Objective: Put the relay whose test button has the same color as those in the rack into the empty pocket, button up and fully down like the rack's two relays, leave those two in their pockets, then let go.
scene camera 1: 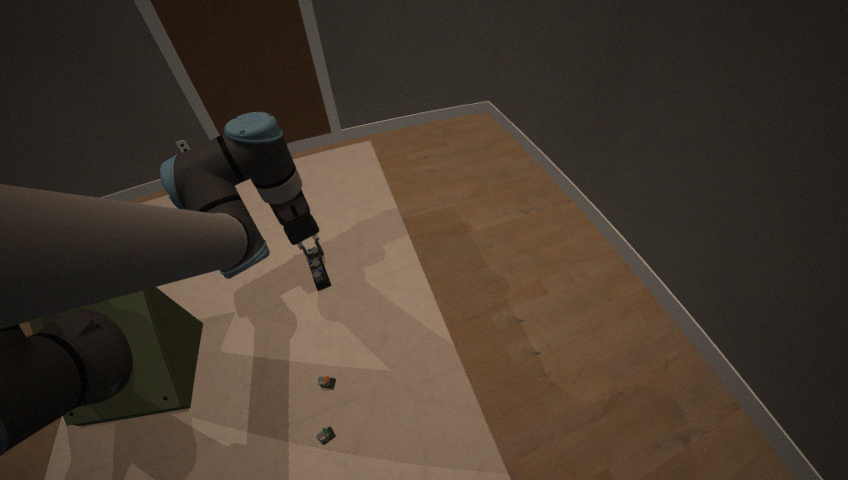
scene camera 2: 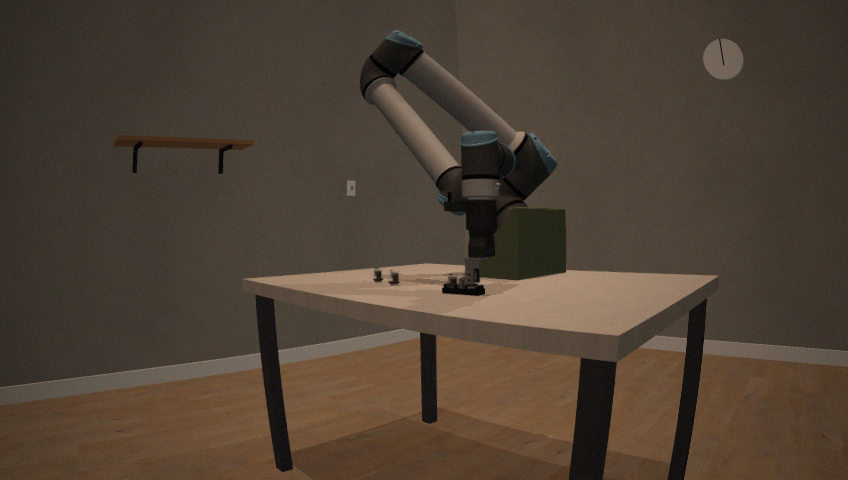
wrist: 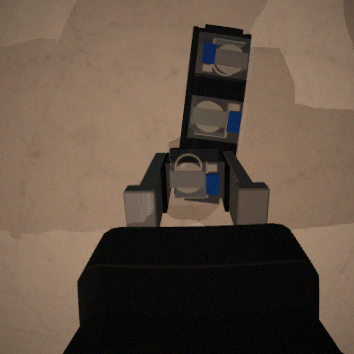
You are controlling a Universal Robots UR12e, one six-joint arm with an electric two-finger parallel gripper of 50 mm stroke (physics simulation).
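Where they show: gripper, fingertip midpoint: [scene camera 1: 315, 255] [scene camera 2: 472, 283] [wrist: 194, 170]; arm's base, origin of the base link: [scene camera 1: 90, 354] [scene camera 2: 523, 236].
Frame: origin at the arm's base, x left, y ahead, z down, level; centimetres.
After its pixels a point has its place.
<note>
The black rack [scene camera 1: 323, 286] @[x 16.8, y 46.1, z 12.6 cm] [scene camera 2: 462, 290] @[x 22.8, y 46.2, z 11.9 cm] [wrist: 218, 88] @[x 20.0, y 45.2, z 10.7 cm] lies on the table. Two blue-button relays sit in it: the far relay [wrist: 230, 59] @[x 18.5, y 45.4, z 8.3 cm] and the middle relay [wrist: 209, 117] @[x 21.6, y 45.2, z 8.3 cm]. My gripper [scene camera 1: 312, 252] @[x 24.7, y 44.6, z 10.1 cm] [scene camera 2: 473, 277] @[x 24.7, y 44.6, z 10.1 cm] [wrist: 194, 170] @[x 24.7, y 44.6, z 10.1 cm] is shut on a third relay [wrist: 188, 179] @[x 24.5, y 45.0, z 7.1 cm], whose blue button faces up. This relay is over the rack's near end pocket in the wrist view, turned a few degrees against the rack and shifted slightly left. The pocket is hidden under it, and how deep the relay sits cannot be told. The fingers are close above the rack in the second scene view.
A relay with an orange button [scene camera 1: 326, 381] @[x -7.5, y 48.1, z 8.6 cm] [scene camera 2: 393, 277] @[x -6.0, y 48.1, z 10.6 cm] and a relay with a green button [scene camera 1: 325, 435] @[x -17.2, y 47.6, z 8.7 cm] [scene camera 2: 377, 274] @[x -15.6, y 47.8, z 10.4 cm] stand apart on the table [scene camera 2: 595, 303] @[x 57.6, y 37.5, z 13.0 cm], away from the rack. The green robot base block [scene camera 1: 172, 356] @[x -0.1, y 16.0, z 4.8 cm] [scene camera 2: 540, 243] @[x 10.5, y 2.8, z 2.2 cm] stands behind the arm.
</note>
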